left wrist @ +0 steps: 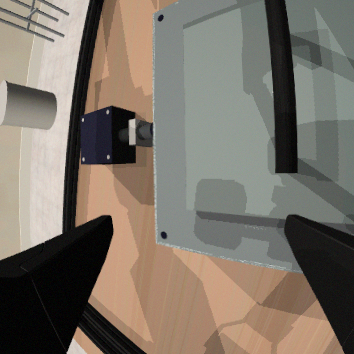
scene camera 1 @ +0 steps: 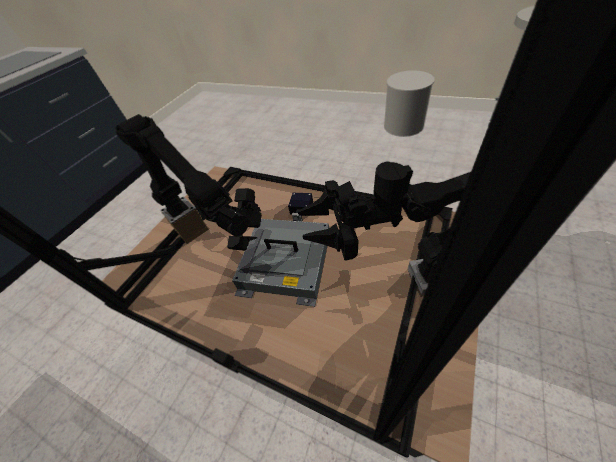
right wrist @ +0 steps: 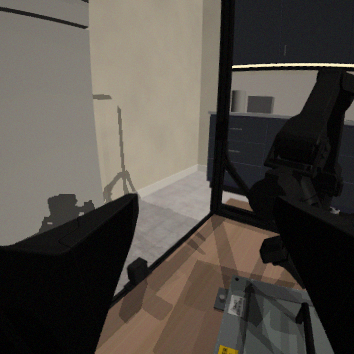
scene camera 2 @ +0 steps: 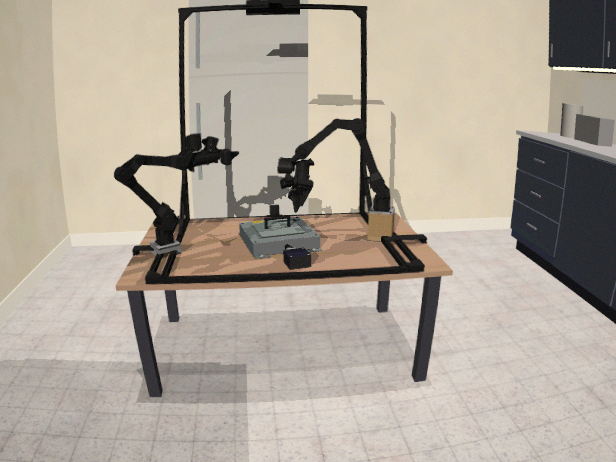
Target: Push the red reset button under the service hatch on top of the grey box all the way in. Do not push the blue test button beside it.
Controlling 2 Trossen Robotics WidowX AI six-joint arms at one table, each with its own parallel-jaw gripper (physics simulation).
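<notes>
The grey box (scene camera 1: pixel 314 270) (scene camera 2: pixel 280 247) (left wrist: pixel 169 160) (right wrist: pixel 226 327) stands on the table. Its service hatch (scene camera 1: pixel 287 265) (left wrist: pixel 225 125) lies closed on top, with a black bar handle (scene camera 1: pixel 281 242) (scene camera 2: pixel 277 218) (left wrist: pixel 285 100) (right wrist: pixel 307 325). The red and blue buttons do not show. My left gripper (scene camera 1: pixel 249 232) (scene camera 2: pixel 298 206) (left wrist: pixel 199 223) is open and empty, pointing down above the box's side beyond one end of the handle; in the left wrist view one finger overlaps the hatch edge. My right gripper (scene camera 1: pixel 299 224) (scene camera 2: pixel 236 155) (right wrist: pixel 206 203) is open and empty, held level, high above the table.
A small dark blue box (scene camera 1: pixel 301 200) (scene camera 2: pixel 297 258) (left wrist: pixel 97 137) sits beside the grey box, joined to it by a short fitting (left wrist: pixel 142 132). A black frame (scene camera 2: pixel 280 276) runs around the wooden table (scene camera 1: pixel 350 320). A yellow label (scene camera 1: pixel 290 281) marks the grey box's top.
</notes>
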